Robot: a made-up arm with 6 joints.
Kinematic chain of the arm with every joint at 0, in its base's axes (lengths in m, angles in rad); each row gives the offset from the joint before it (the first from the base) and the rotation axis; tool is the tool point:
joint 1: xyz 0 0 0.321 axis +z
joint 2: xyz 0 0 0 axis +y
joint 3: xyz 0 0 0.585 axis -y
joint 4: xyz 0 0 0 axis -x
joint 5: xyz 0.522 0 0 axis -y
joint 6: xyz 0 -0.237 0 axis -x
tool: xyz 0 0 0
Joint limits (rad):
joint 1: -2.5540..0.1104
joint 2: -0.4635..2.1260
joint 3: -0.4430..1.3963
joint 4: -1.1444..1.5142
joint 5: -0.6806..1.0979
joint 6: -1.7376..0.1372
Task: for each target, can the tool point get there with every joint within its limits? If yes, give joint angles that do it. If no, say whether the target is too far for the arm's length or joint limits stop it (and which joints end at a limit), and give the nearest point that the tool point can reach.
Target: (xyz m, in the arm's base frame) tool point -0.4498 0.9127 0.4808
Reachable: no: joint limits stop it (at a limit: joint 2, joint 3, joint 4) | nearest point -0.2817 0.5716 1.2772 | short by 0.883 m
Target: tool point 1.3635 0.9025 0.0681
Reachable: no: too far | nearest point 1.1355 0.1124 0.1226 | short by 0.824 m
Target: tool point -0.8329 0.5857 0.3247
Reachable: no: joint limits stop it (at a limit: joint 1, joint 3) | nearest point -0.5856 -0.1119 0.3265 | short by 0.740 m
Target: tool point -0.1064 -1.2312 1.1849
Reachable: no: too far | nearest point -0.0817 -0.9457 0.9846 | short by 0.350 m
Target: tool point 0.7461 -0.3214 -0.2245
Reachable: yes | joints -0.1112 1.6758 0.4642 0.0536 -0.5188 -0.9283
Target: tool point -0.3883 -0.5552 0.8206
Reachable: yes | joints -1.8643 0.1994 0.2640 -0.4721 0.4867 -1.3871
